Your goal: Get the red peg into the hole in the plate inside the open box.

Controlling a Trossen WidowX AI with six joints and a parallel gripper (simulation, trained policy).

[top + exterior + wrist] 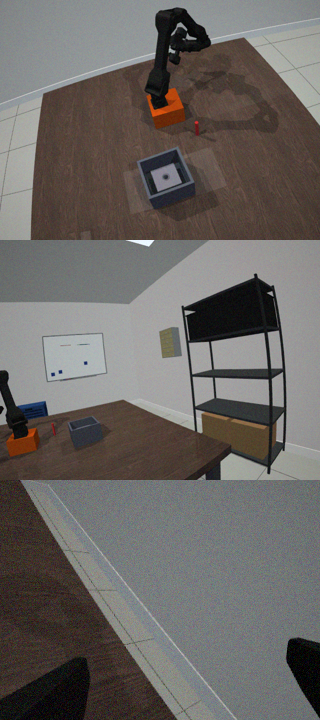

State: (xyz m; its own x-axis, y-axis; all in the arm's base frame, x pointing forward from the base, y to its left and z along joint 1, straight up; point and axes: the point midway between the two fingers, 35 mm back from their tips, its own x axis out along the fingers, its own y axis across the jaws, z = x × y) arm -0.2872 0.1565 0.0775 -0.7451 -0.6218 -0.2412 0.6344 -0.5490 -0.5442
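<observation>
Now: the red peg 48 cm ahead of my gripper tip, 3 cm to the right of it and 11 cm below it. From my gripper tip the other things lie so: pale plate: 65 cm ahead, 21 cm to the right, 11 cm below; then grey-blue box: 65 cm ahead, 21 cm to the right, 12 cm below.
</observation>
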